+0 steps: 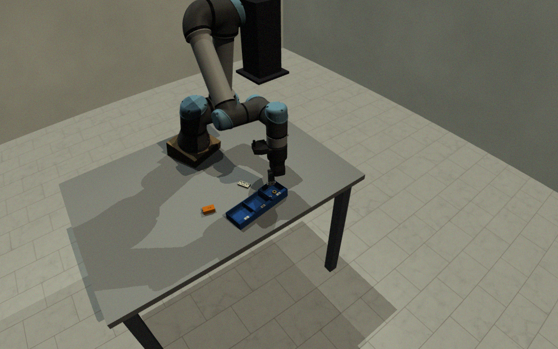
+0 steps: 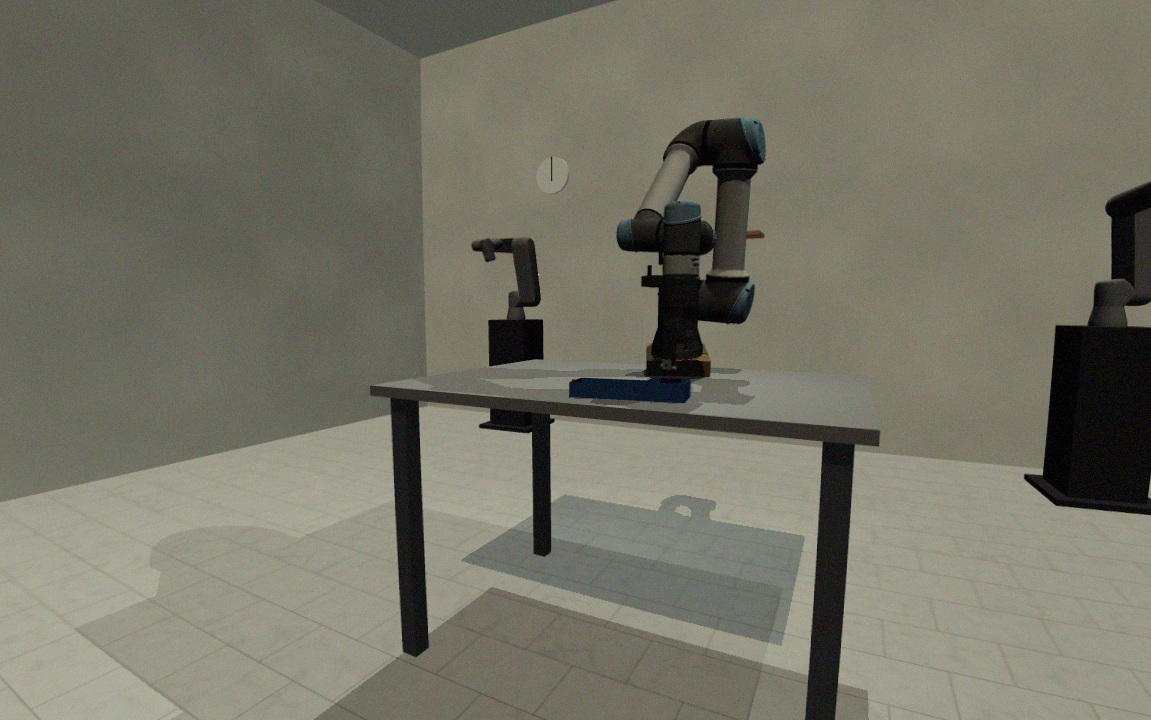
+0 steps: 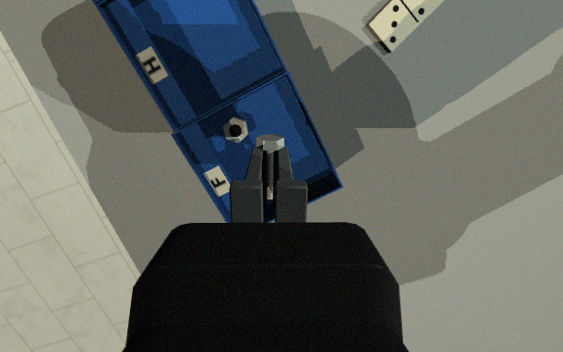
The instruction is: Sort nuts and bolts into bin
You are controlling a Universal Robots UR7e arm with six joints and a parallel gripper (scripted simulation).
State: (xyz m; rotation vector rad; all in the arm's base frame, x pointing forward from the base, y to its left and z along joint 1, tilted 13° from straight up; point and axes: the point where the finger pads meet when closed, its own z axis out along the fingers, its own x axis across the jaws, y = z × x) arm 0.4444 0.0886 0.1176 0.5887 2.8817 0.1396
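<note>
My gripper is now 10 mm to the left of the grey bolt and 10 mm above it. Round my hand: blue bin row 80 mm to the right, 60 mm below, 20 mm ahead; then brass nut 70 mm below, 10 mm to the left; then grey nut 70 mm below, 20 mm to the right, 20 mm ahead.
</note>
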